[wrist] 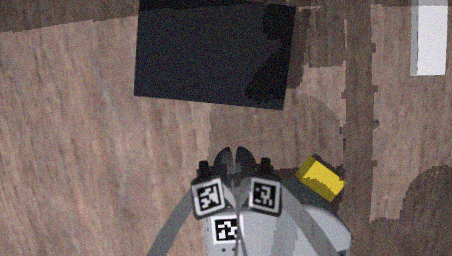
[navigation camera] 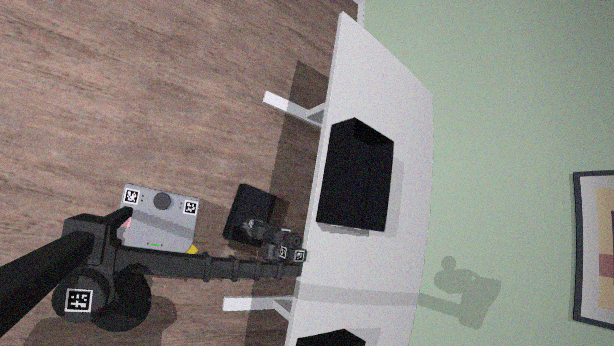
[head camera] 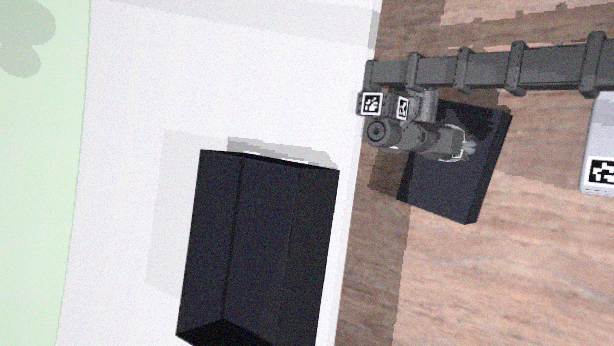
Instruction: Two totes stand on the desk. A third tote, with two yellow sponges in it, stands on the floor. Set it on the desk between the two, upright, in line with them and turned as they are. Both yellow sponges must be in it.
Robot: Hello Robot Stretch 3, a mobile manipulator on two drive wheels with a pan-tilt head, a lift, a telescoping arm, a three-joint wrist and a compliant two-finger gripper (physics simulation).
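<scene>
The floor tote is a dark box with a flat closed face upward; no opening shows, so its inside is hidden. It lies askew to the desk. One yellow sponge lies on the floor outside it, beside the robot base. The second sponge does not show. One black desk tote stands upright near the desk's front edge; the other is partly in the navigation view. My gripper is shut and empty, above the floor tote in the head view.
The robot base is on the floor beside the floor tote. The extended arm reaches to the desk's front edge. White desk legs stick out over the floor. A wall runs behind the desk.
</scene>
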